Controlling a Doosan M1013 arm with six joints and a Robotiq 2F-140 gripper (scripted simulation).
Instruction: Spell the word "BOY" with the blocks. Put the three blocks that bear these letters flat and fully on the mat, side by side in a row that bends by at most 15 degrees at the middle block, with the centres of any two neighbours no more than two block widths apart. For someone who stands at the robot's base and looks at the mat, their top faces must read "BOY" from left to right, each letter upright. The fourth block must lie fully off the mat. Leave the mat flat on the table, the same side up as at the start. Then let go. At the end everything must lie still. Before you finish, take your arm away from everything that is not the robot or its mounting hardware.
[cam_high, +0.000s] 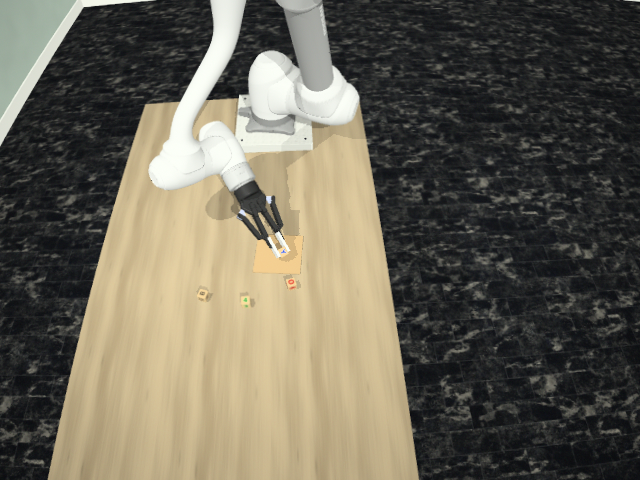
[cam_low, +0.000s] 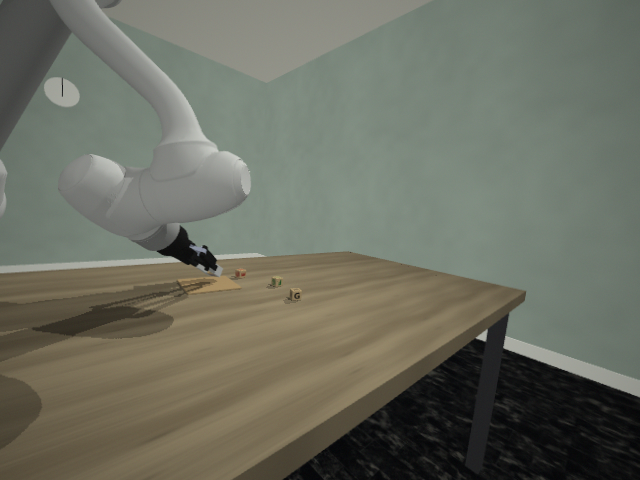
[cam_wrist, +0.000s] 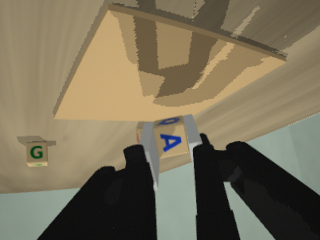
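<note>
My gripper is now 5 cm above the tan square mat.
</note>
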